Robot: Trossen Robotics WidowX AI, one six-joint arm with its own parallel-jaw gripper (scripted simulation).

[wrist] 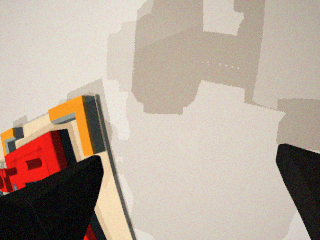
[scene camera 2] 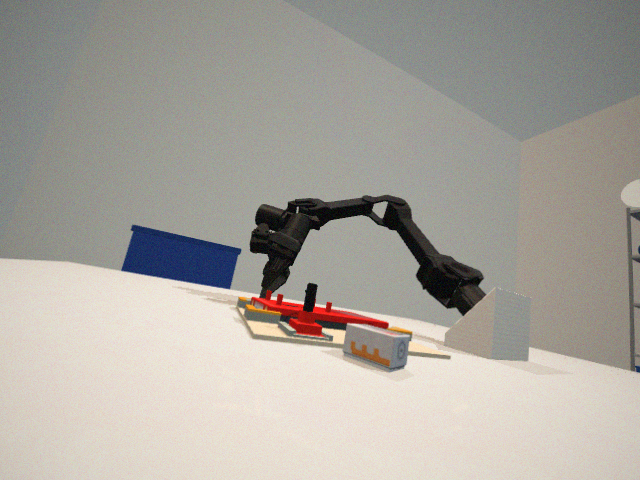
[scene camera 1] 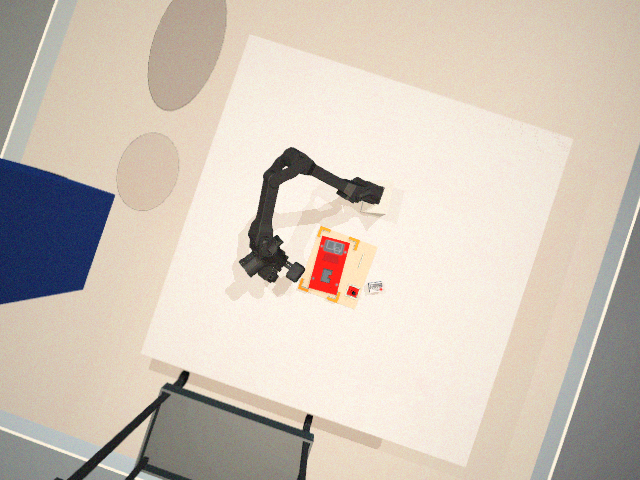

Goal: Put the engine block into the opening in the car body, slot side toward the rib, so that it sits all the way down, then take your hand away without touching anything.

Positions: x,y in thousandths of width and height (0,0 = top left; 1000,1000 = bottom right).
My gripper (scene camera 2: 410,614) is open and holds nothing. Further things: a red car body (scene camera 2: 513,664) and an engine block (scene camera 2: 604,730).
The red car body shows as well in scene camera 1 (scene camera 1: 520,528). My gripper shows as well in the wrist view (wrist: 605,669) and in scene camera 1 (scene camera 1: 446,561).
